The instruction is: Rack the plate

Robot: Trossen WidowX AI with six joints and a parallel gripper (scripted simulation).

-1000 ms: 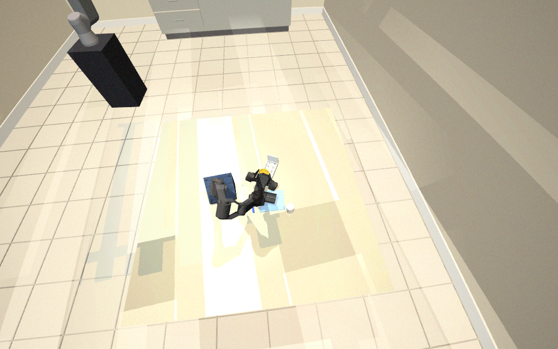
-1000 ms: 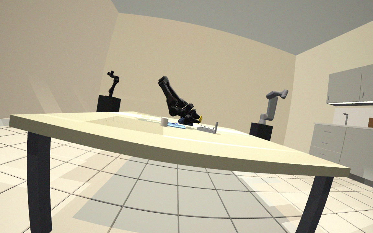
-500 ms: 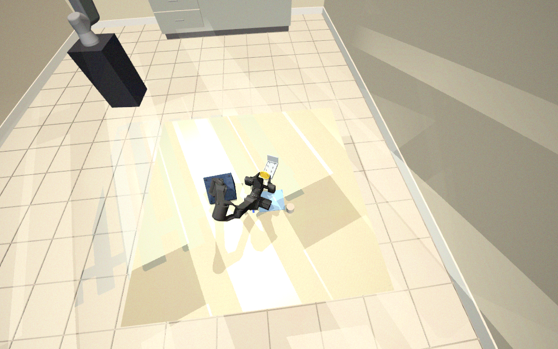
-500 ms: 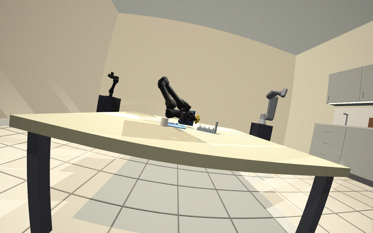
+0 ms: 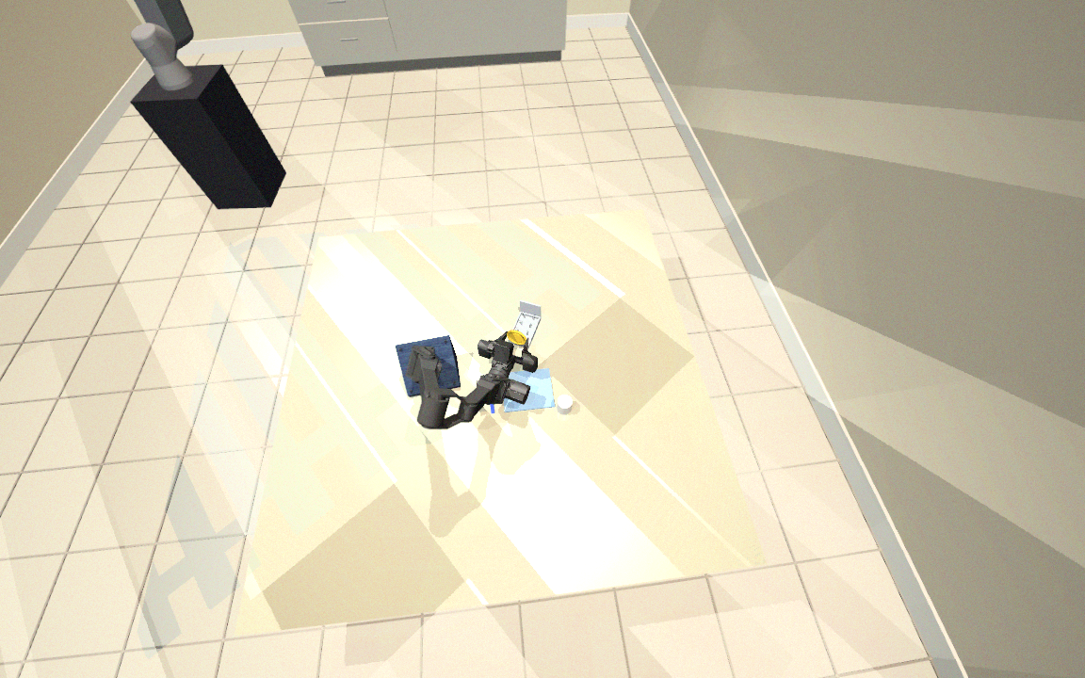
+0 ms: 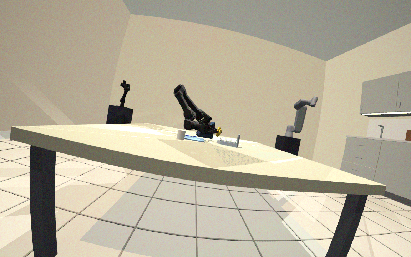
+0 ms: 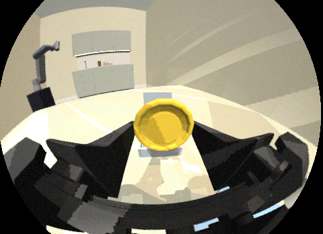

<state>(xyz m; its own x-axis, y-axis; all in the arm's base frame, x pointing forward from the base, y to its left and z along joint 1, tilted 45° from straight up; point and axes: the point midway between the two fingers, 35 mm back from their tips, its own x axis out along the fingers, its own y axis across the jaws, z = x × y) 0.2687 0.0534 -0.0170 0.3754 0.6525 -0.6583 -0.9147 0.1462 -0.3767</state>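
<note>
Right now my gripper tip is 60 mm to the right of the grey dish rack, 50 mm above it and 20 mm short of it. Also, from my gripper tip: blue utensil: 180 mm to the right, 90 mm behind, 70 mm below; yellow plate: 10 mm to the right; white cup: 220 mm to the right, 130 mm ahead, 50 mm below.
</note>
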